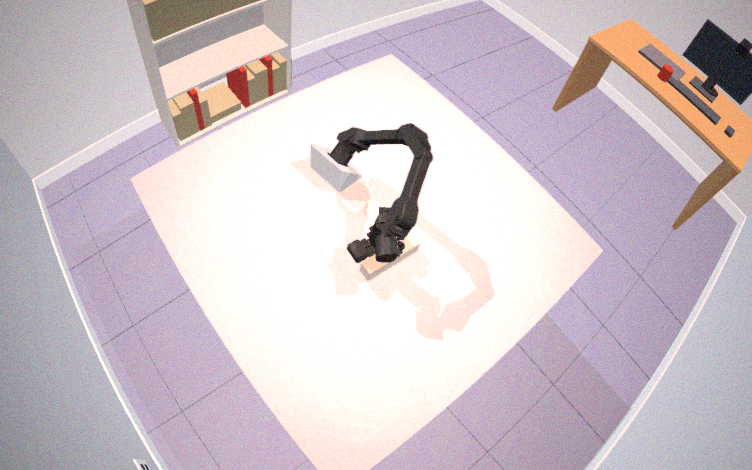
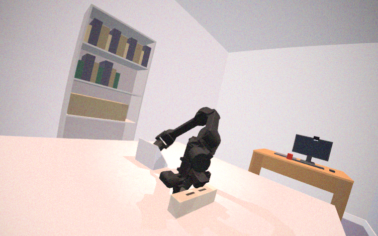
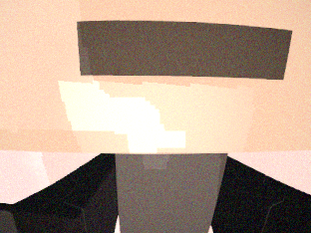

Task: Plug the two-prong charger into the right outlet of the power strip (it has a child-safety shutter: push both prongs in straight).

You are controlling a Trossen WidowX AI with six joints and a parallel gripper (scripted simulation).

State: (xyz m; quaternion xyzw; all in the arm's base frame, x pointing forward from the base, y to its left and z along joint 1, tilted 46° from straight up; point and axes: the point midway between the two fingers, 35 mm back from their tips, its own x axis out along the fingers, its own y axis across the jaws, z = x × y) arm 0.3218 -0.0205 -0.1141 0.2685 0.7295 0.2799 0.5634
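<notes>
Now: the two-prong charger 2 cm ahead of my gripper tip and 1 cm above it.
</notes>
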